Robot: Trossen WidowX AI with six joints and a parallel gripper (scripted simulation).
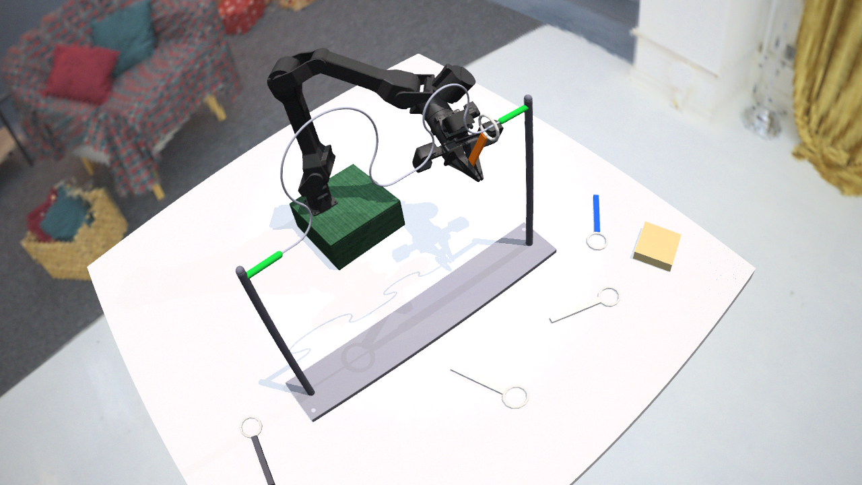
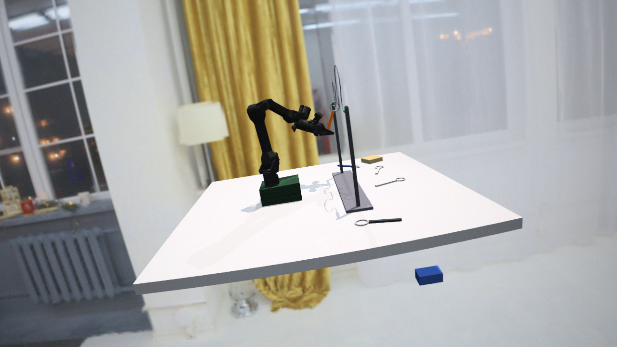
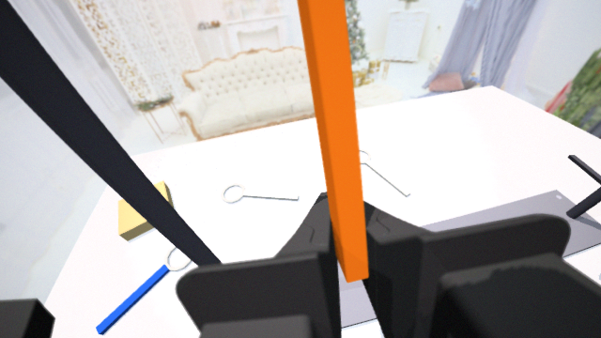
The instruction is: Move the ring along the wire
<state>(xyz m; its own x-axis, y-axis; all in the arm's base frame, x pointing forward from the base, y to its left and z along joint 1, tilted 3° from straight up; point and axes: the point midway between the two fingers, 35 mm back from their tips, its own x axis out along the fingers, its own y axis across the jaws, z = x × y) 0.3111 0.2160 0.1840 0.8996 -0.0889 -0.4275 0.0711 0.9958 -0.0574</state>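
Right now the ring with orange handle is 100 mm above my gripper tip and 10 mm to the left of it. The rest, counted from my gripper tip: tan block (340 mm to the left, 240 mm below, 230 mm ahead); then ring with blue handle (270 mm to the left, 250 mm below, 80 mm ahead).
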